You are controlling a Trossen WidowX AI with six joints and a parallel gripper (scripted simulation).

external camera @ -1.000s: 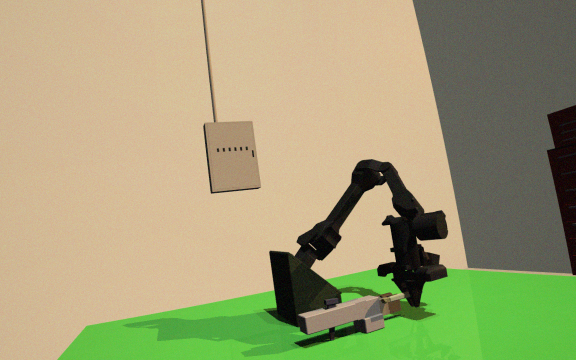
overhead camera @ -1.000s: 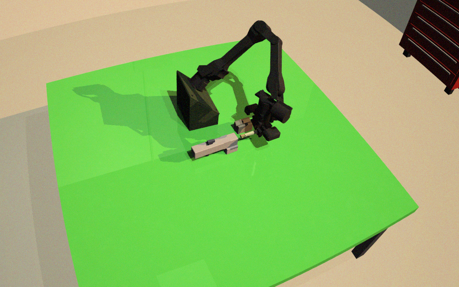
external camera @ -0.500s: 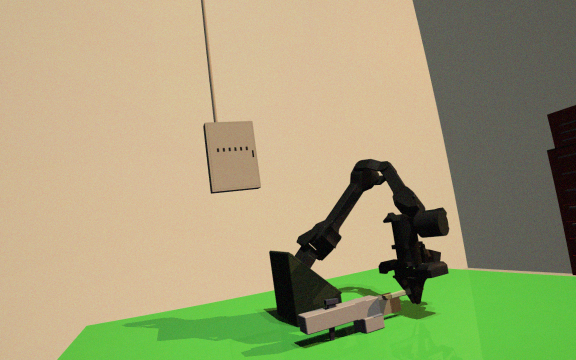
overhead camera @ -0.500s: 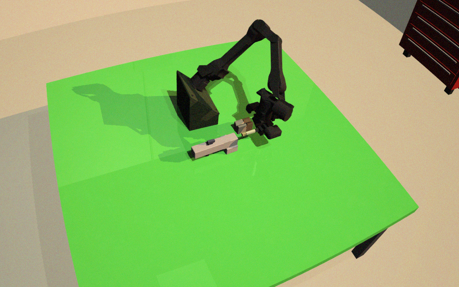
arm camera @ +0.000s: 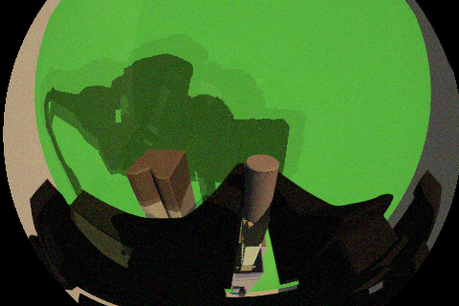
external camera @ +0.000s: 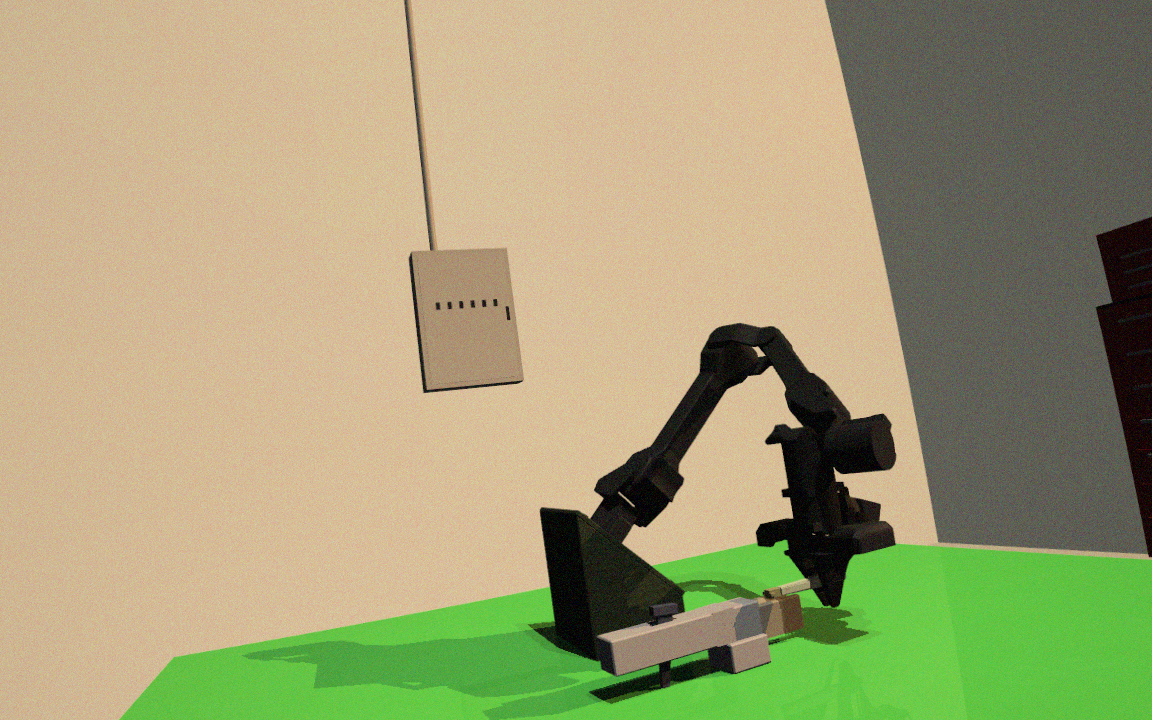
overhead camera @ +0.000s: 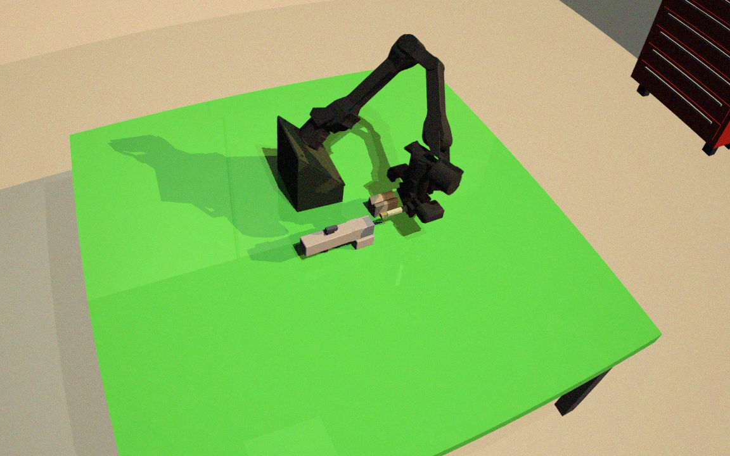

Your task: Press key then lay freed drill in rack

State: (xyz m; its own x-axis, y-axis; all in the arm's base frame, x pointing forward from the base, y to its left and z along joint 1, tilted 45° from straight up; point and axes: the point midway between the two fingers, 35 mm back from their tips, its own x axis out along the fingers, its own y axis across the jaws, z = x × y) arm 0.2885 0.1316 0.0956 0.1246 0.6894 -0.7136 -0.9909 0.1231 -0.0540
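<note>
Right now my gripper tip is 40 mm to the left of the drill and 30 mm below it. From my gripper tip the other things lie so: grey block 200 mm to the right, 10 mm behind, 10 mm above; dark key 230 mm to the right, 20 mm above, 10 mm behind; brown rack 70 mm behind, 30 mm to the right, 10 mm below.
</note>
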